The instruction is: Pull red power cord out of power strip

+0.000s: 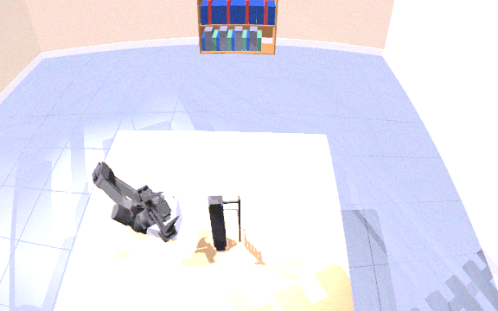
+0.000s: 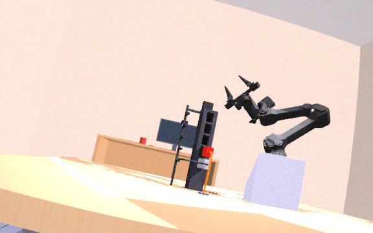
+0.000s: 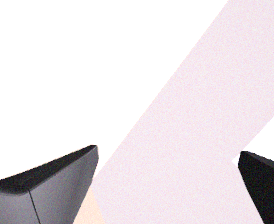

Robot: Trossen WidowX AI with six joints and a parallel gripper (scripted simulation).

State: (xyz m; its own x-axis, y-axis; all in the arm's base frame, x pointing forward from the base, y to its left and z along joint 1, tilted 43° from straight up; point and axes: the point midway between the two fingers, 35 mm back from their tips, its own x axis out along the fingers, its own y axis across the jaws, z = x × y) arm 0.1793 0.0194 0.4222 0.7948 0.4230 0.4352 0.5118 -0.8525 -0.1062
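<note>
Now: gripper tip 360 mm above the red plug, 240 mm to the right of it and 100 mm short of it.
</note>
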